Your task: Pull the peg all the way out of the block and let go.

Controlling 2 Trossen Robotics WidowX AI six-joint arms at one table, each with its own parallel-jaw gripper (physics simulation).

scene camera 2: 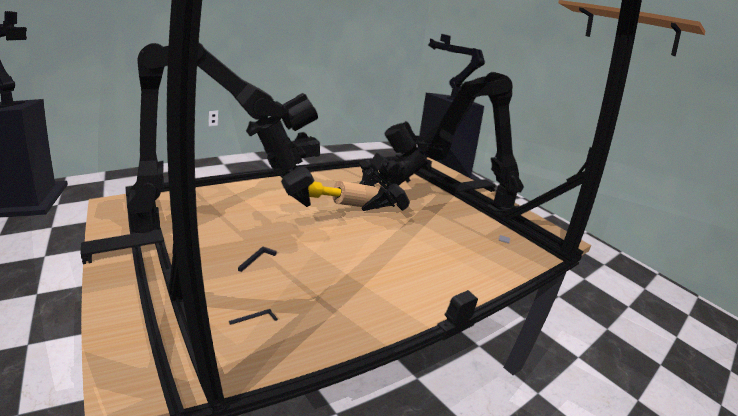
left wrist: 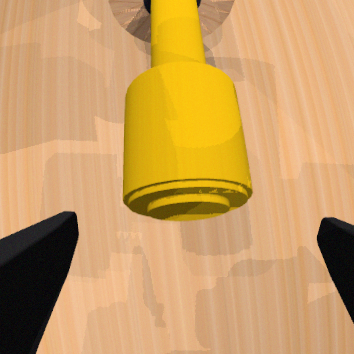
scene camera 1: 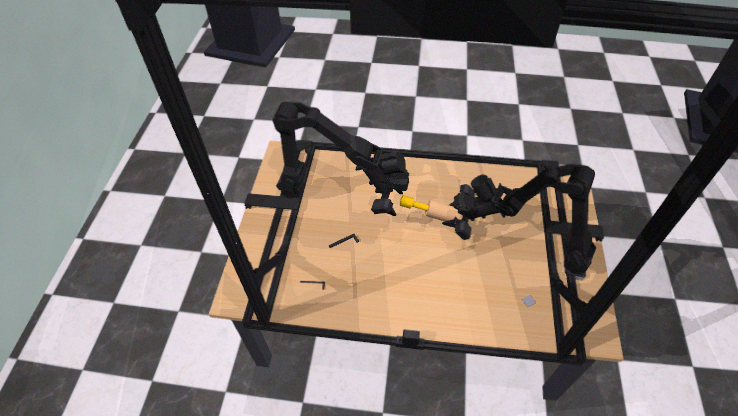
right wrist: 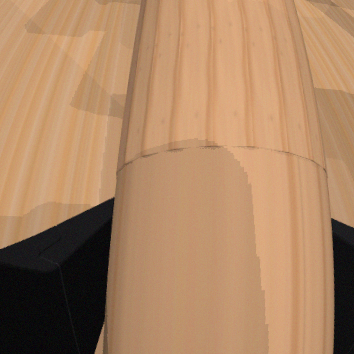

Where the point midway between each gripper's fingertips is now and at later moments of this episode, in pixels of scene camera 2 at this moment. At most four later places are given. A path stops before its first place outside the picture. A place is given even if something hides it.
My left gripper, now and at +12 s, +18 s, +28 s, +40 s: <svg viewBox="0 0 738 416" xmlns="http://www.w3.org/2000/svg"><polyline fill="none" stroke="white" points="302,196 311,219 309,216 327,208 333,204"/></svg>
My right gripper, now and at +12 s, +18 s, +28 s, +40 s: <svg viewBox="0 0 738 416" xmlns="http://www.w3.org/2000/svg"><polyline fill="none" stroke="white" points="356,203 357,204 357,205 366,203 389,201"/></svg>
